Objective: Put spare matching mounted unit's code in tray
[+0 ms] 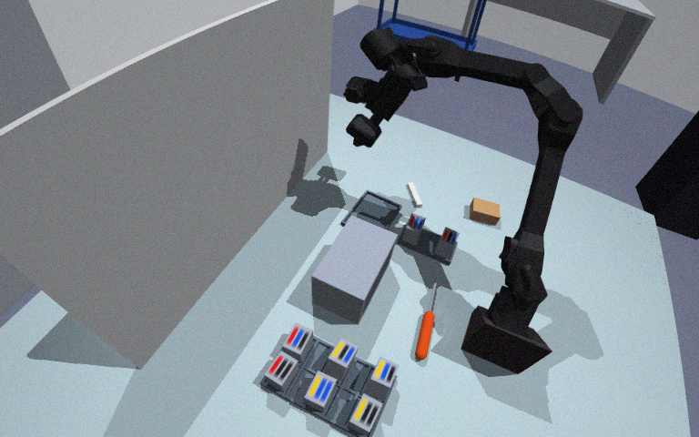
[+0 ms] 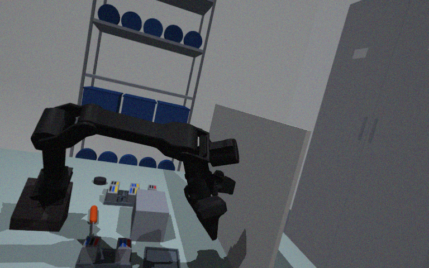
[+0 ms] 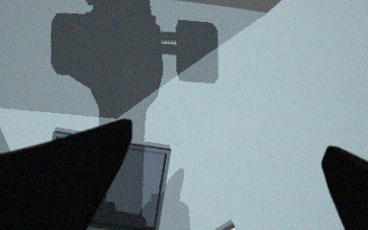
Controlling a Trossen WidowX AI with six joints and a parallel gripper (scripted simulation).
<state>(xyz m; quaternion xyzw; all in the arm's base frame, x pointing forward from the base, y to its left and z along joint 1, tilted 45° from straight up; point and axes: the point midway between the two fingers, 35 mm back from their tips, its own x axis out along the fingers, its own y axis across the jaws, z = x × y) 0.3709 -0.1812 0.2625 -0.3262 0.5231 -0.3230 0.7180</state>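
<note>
The grey spare lies 520 mm to the left of my gripper tip, 190 mm behind it and 120 mm below it. Round my gripper tip: flat tray: 150 mm below, 90 mm to the left, 70 mm behind; then white bar: 150 mm below, 150 mm behind, 20 mm to the right; then small rack: 210 mm behind, 150 mm below, 130 mm to the left.
</note>
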